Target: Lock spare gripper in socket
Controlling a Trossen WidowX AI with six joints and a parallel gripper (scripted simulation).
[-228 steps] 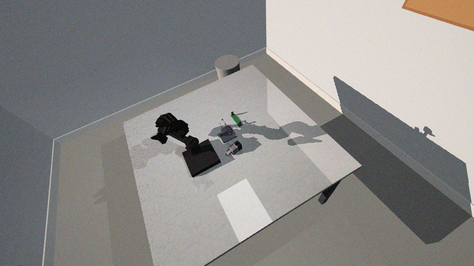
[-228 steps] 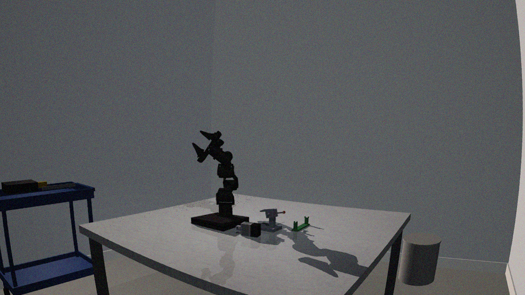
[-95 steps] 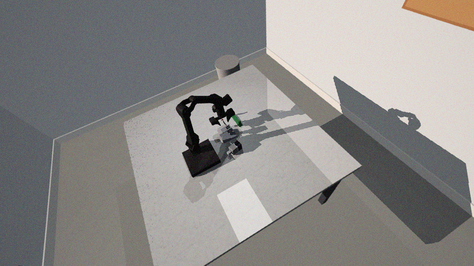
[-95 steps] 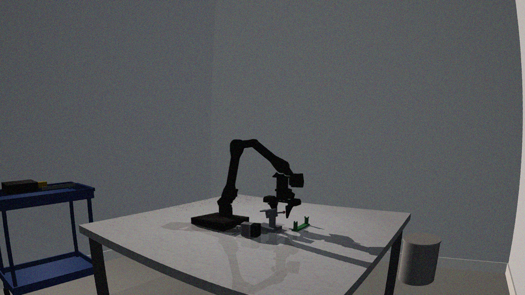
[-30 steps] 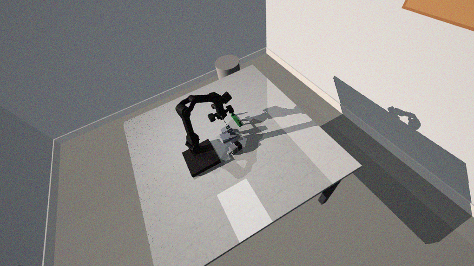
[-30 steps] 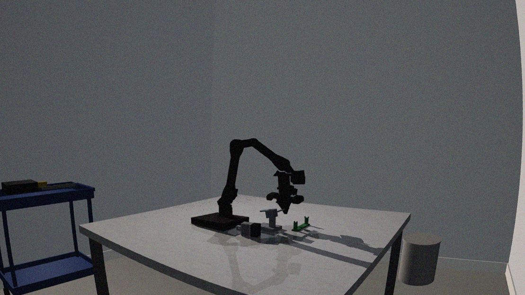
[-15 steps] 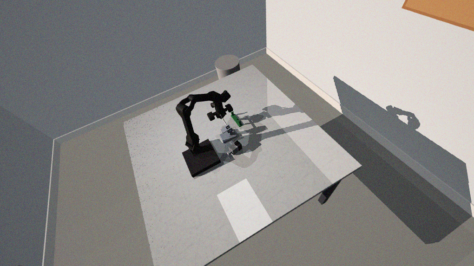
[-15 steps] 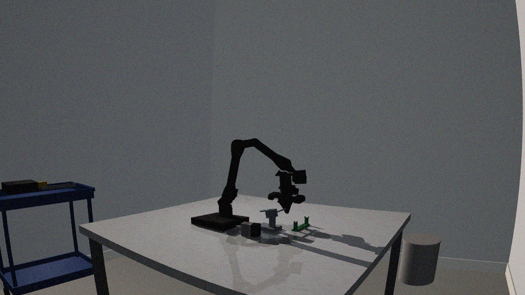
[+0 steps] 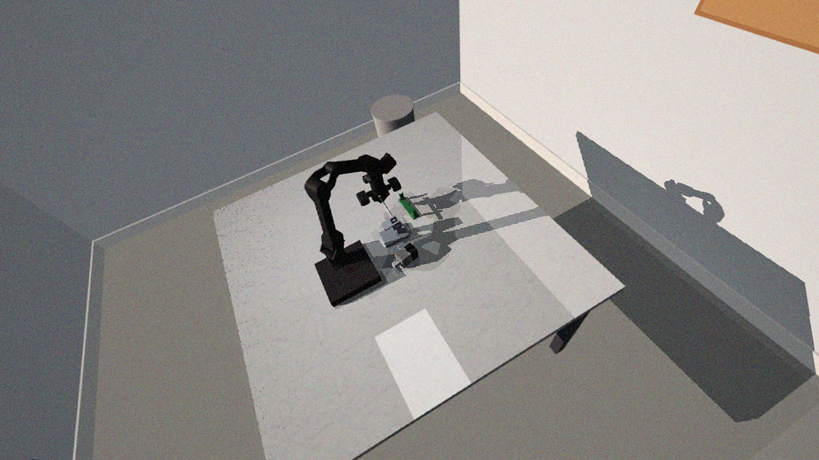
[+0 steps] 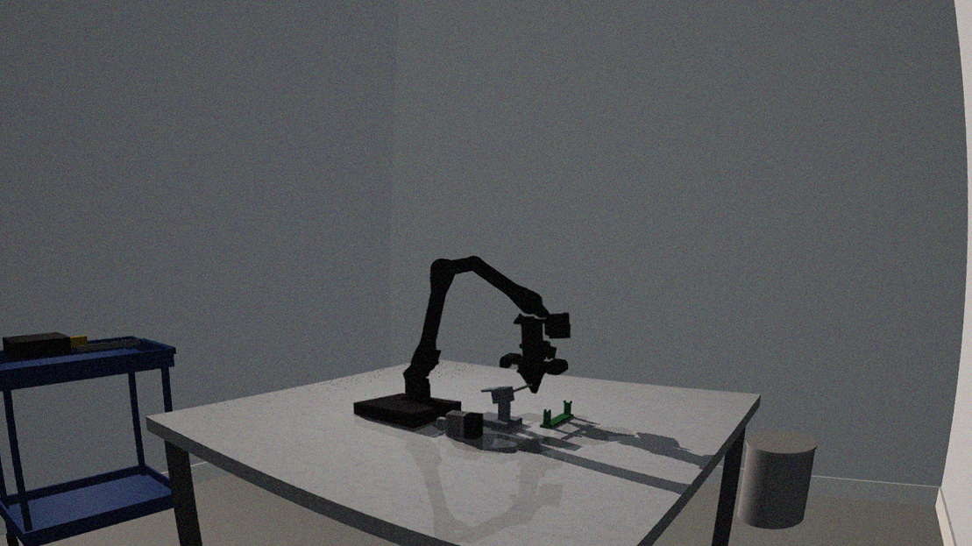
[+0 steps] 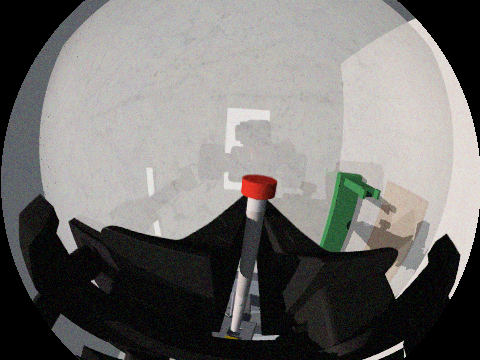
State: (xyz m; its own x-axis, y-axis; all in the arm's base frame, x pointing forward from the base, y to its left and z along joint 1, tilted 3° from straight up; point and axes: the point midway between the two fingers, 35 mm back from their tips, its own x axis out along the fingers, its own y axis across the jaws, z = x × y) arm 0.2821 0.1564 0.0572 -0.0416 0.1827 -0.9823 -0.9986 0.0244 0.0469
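My gripper tip is 10 cm short of the green rack, 5 cm to the left of it and 3 cm above it. The rest, counted from my gripper tip: mount 2 cm behind, 16 cm to the right; spare gripper 4 cm behind, 30 cm to the right, 3 cm below.
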